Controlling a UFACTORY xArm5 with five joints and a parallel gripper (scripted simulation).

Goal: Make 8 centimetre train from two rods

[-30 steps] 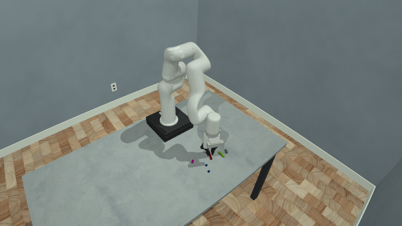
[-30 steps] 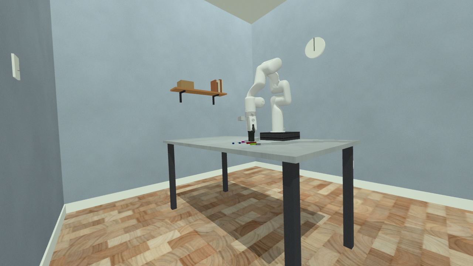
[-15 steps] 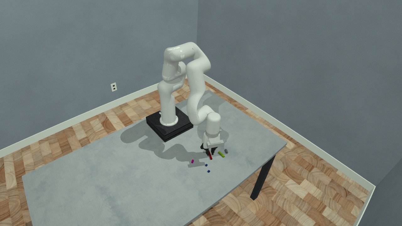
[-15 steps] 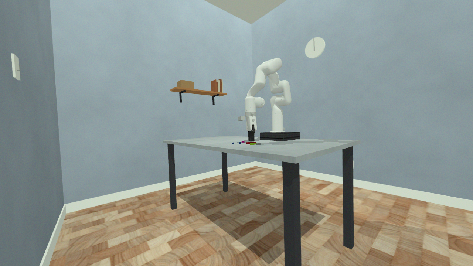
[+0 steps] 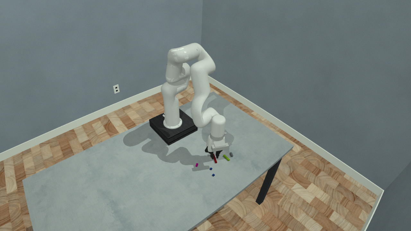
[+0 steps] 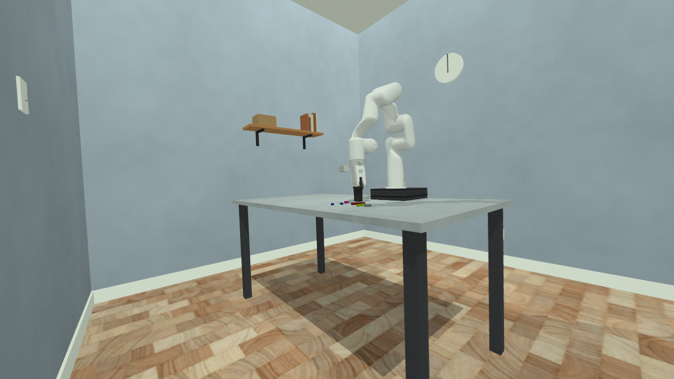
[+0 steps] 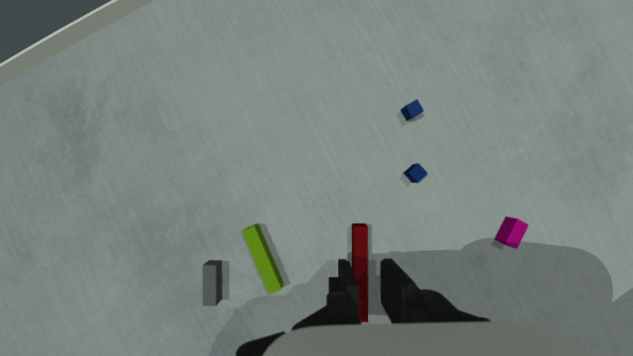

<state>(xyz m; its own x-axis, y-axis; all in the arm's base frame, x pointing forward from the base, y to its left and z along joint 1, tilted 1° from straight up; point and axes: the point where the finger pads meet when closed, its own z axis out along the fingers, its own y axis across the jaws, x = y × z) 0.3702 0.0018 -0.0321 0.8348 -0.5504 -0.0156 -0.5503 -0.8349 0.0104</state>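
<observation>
My gripper is now 30 mm above the red rod. From my hand the other things lie so: lime rod (50 mm ahead, 50 mm to the left, 30 mm below); then magenta rod (40 mm behind, 110 mm to the right, 30 mm below); then grey rod (60 mm ahead, 100 mm to the left, 30 mm below).
</observation>
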